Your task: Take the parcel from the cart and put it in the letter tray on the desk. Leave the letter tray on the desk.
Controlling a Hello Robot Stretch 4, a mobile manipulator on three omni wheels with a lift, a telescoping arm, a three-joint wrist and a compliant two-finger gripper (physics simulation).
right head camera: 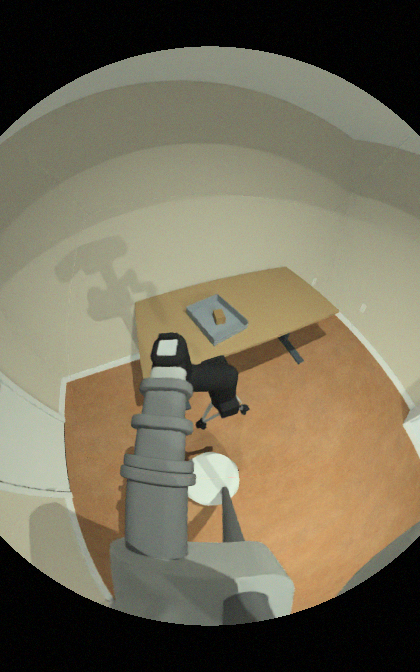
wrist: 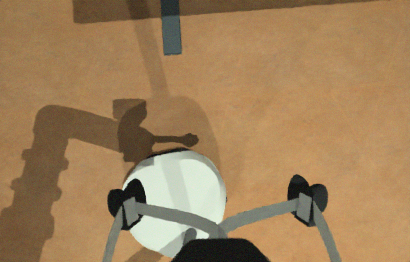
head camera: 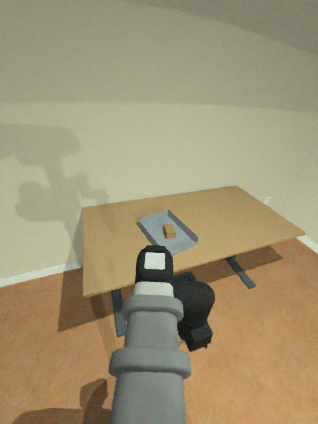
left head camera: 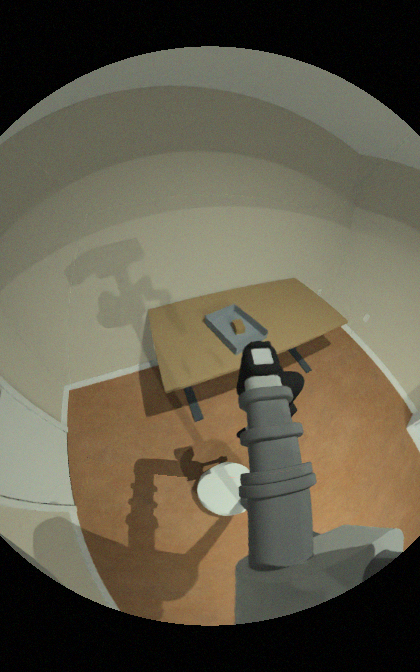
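Where they show: gripper, fingertip midpoint: (wrist: 215,192); robot's base, origin of the base link: (wrist: 179,193).
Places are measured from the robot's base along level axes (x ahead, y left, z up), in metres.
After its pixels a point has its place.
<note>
The parcel, a small tan-brown box (head camera: 170,231) @(x 0.940, y -0.096, z 0.745 m) (left head camera: 238,326) (right head camera: 219,316), lies inside the letter tray, near its middle. The letter tray (head camera: 148,229) @(x 1.005, y 0.052, z 0.695 m) (left head camera: 220,332) (right head camera: 202,324) is grey-blue with low walls and lies at an angle on the wooden desk (head camera: 230,215) @(x 1.218, y -0.595, z 0.693 m) (left head camera: 295,305) (right head camera: 280,295). My gripper (right head camera: 223,416) (wrist: 215,192) @(x 0.265, y -0.087, z 0.894 m) is open and empty, its fingertips wide apart. It hangs in front of the desk's front edge, above the floor, apart from the tray and the parcel. In the head view my wrist hides the fingers for the most part. The cart does not show.
The round white base part (left head camera: 223,489) (right head camera: 214,479) (wrist: 175,195) @(x 0.041, y 0.000, z 0.187 m) is low over the floor below my gripper. Dark desk legs (head camera: 240,272) (left head camera: 194,404) (wrist: 171,35) stand under the desk. A wall runs behind the desk. A white object (left head camera: 415,427) is at the right edge of the left head view.
</note>
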